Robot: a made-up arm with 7 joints.
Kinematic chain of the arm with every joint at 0, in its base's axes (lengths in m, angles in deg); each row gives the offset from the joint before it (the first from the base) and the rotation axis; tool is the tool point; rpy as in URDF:
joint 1: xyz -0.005 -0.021 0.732 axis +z
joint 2: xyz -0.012 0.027 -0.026 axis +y
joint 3: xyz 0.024 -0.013 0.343 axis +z
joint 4: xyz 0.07 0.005 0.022 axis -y
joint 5: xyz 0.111 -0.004 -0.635 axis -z
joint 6: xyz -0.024 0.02 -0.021 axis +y
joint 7: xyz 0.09 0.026 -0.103 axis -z
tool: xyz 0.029 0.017 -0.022 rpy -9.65 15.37 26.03
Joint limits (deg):
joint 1: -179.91..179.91
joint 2: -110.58..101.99
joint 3: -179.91..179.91
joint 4: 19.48..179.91
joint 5: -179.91..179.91
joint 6: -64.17..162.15
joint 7: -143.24..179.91
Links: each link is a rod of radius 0.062 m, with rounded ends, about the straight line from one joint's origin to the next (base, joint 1, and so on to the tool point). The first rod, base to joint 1, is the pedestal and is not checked.
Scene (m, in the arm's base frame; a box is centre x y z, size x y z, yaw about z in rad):
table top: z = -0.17
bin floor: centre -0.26 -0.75 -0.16 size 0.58 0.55 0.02 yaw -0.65
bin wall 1: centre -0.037 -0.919 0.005 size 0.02 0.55 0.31 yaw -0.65
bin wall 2: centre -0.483 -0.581 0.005 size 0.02 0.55 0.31 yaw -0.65
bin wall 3: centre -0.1 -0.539 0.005 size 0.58 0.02 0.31 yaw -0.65
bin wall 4: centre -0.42 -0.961 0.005 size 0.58 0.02 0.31 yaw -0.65
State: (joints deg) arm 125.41 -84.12 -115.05 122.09 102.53 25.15 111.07
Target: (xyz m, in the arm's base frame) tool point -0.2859 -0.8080 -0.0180
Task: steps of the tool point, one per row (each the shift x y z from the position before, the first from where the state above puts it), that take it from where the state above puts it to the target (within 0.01 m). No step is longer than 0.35 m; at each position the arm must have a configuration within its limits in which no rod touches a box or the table.
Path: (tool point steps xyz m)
1: -0.1523 -0.1917 -0.0564
2: -0.2245 -0.1683 -0.0582
3: -0.2906 -0.1081 -0.0456
4: -0.3291 -0.0127 -0.0231
5: -0.3209 0.1028 0.0040
6: -0.0081 -0.0247 -0.1158
7: -0.0007 -0.0001 -0.1220
8: 0.0087 0.0248 -0.1218

